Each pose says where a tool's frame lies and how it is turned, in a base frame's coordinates. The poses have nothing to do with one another.
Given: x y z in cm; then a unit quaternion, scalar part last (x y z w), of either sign.
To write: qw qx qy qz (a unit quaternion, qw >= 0); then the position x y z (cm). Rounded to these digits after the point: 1 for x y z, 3 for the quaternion.
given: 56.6 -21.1 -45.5 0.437 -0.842 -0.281 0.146
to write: 0.146 0.437 -0.842 -0.281 56.6 -21.1 -45.5
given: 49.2 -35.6 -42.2 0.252 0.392 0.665 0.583
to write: 0.583 0.252 0.392 0.665 49.2 -35.6 -42.2
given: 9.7 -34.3 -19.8 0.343 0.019 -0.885 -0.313
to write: 0.313 -0.343 -0.019 0.885 9.7 -34.3 -19.8
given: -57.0 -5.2 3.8 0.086 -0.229 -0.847 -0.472
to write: 0.472 -0.086 0.229 0.847 -57.0 -5.2 3.8
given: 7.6 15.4 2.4 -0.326 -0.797 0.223 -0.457
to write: 0.457 0.326 0.797 -0.223 7.6 15.4 2.4
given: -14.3 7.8 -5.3 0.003 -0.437 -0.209 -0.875
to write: 0.875 -0.003 0.437 0.209 -14.3 7.8 -5.3
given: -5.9 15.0 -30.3 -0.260 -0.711 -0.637 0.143
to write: 0.143 -0.260 -0.711 -0.637 -5.9 15.0 -30.3
